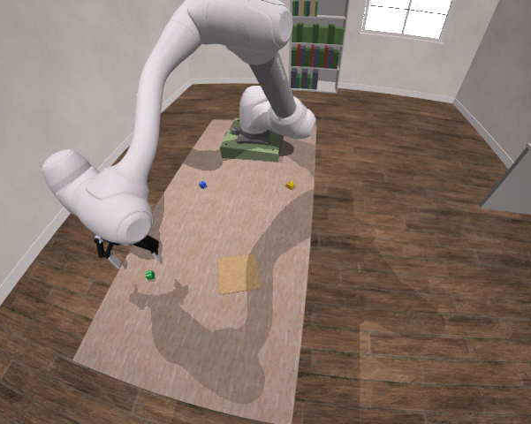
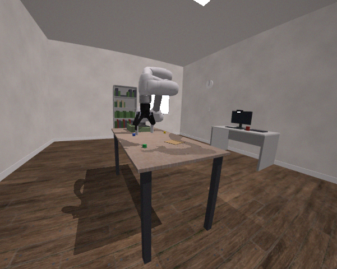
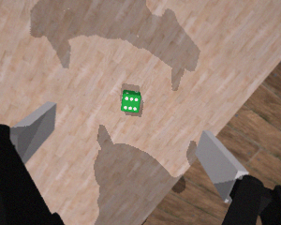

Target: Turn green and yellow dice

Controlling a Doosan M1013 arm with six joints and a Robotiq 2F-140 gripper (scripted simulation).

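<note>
My hand is 100 mm above the green die. Also, from my hand: tan mat (40 mm behind, 320 mm to the left, 110 mm below); then blue die (480 mm behind, 90 mm to the left, 100 mm below); then yellow die (490 mm behind, 500 mm to the left, 100 mm below).
</note>
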